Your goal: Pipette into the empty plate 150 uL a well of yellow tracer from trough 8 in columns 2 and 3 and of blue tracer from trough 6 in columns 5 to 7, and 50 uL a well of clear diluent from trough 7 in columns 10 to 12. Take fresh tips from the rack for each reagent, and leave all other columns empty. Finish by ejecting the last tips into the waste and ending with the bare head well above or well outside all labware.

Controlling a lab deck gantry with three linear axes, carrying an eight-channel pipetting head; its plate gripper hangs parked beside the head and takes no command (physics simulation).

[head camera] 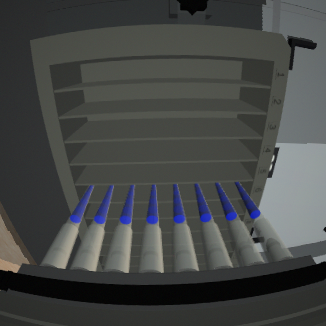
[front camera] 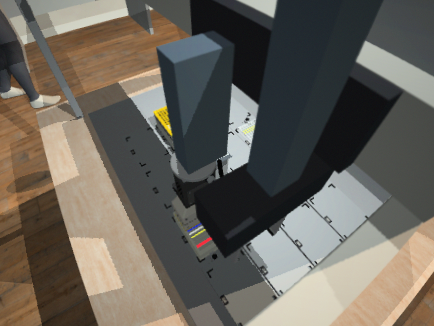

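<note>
The pipetting head (front camera: 189, 192) is low over the trough rack (front camera: 204, 251) (head camera: 155, 42). In the head camera, eight tips (head camera: 152, 202) are on the head's channels, each with blue liquid inside. Their ends show at the wall between troughs 5 and 6; their exact depth cannot be told. Blue (front camera: 194, 229), yellow and red strips of liquid show in the front camera. The plate (front camera: 247, 130) is partly hidden, with yellow wells near one end. The yellow tip rack (front camera: 163, 120) is partly hidden by the gantry. Part of one parked gripper finger (front camera: 276, 226) shows below the black block; its opening is hidden.
A big black block (front camera: 265, 200) on a grey column (front camera: 305, 90) stands beside the head and covers much of the deck (front camera: 295, 235). A second grey column (front camera: 197, 105) rises above the head. The waste bin is largely hidden. A person stands at the far left.
</note>
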